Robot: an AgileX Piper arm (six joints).
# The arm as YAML. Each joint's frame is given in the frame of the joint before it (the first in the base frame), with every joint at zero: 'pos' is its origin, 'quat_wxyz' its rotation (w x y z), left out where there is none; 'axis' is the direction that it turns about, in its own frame. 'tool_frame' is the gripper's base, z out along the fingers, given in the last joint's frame.
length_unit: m
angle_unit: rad
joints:
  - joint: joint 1
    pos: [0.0, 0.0, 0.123]
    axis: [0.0, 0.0, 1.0]
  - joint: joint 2
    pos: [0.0, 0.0, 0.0]
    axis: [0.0, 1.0, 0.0]
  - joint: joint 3
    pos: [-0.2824, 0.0, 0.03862]
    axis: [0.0, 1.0, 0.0]
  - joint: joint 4
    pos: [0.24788, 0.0, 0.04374]
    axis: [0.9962, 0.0, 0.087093]
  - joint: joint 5
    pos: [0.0, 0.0, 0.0]
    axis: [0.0, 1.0, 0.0]
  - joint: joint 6
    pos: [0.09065, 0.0, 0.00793]
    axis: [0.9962, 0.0, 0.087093]
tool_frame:
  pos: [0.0, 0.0, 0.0]
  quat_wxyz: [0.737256, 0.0, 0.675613, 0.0]
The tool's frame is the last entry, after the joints.
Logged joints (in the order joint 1, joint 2, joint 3, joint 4, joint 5, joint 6), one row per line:
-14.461 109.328 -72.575 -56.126 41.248 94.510
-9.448 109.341 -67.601 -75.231 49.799 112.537
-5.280 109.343 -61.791 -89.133 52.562 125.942
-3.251 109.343 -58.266 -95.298 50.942 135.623
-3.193 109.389 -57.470 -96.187 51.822 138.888
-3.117 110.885 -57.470 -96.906 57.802 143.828
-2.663 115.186 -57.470 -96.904 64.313 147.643
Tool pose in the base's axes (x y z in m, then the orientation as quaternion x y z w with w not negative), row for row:
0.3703 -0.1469 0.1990 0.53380 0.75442 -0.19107 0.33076
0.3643 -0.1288 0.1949 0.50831 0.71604 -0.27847 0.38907
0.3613 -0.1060 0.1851 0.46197 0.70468 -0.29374 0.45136
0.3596 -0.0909 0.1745 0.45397 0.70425 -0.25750 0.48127
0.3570 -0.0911 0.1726 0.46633 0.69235 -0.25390 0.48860
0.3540 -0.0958 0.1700 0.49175 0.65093 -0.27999 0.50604
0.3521 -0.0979 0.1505 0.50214 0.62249 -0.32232 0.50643
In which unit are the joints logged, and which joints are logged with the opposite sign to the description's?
The joints are logged in degrees. Opposite sign: none.
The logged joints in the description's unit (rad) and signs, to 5 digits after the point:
-0.25239 1.90813 -1.26667 -0.97958 0.71991 1.64951
-0.16490 1.90836 -1.17986 -1.31303 0.86916 1.96414
-0.09215 1.90840 -1.07846 -1.55566 0.91738 2.19810
-0.05674 1.90840 -1.01693 -1.66326 0.88911 2.36707
-0.05573 1.90920 -1.00304 -1.67878 0.90446 2.42405
-0.05440 1.93531 -1.00304 -1.69133 1.00884 2.51027
-0.04648 2.01037 -1.00304 -1.69129 1.12247 2.57686

